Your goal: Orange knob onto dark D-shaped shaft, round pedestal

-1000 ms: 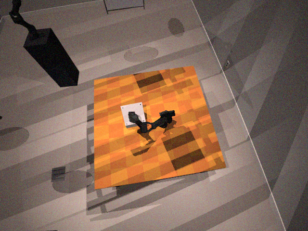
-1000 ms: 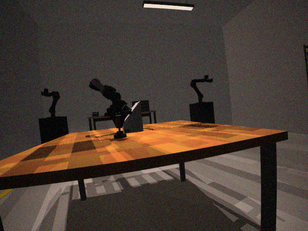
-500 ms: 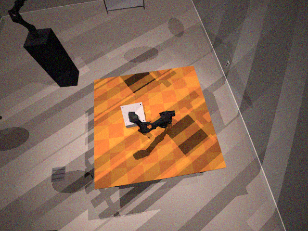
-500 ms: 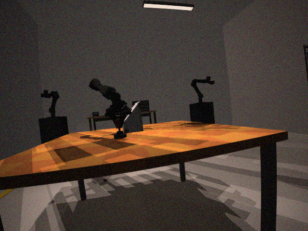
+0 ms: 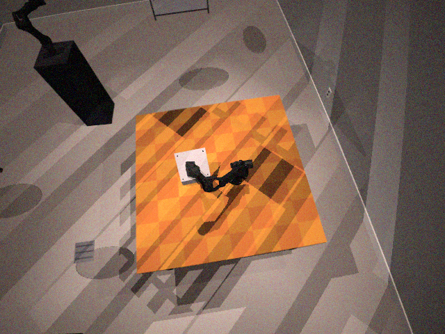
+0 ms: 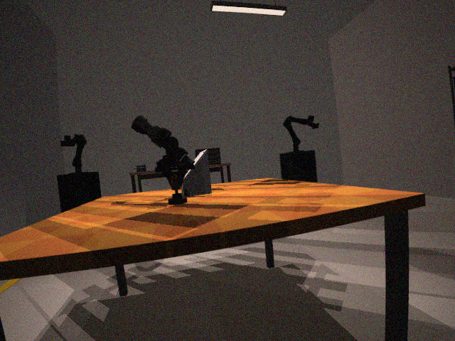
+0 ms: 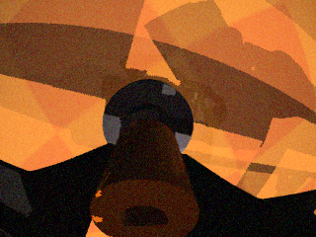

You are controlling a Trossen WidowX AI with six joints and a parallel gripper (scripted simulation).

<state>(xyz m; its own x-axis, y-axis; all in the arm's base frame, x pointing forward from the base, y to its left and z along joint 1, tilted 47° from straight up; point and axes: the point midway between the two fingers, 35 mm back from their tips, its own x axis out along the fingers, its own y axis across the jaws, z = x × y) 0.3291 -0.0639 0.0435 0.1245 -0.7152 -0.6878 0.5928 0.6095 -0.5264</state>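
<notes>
The orange knob lies 20 mm above my gripper tip. From my gripper tip the other things lie so: round dark pedestal: 40 mm below.
</notes>
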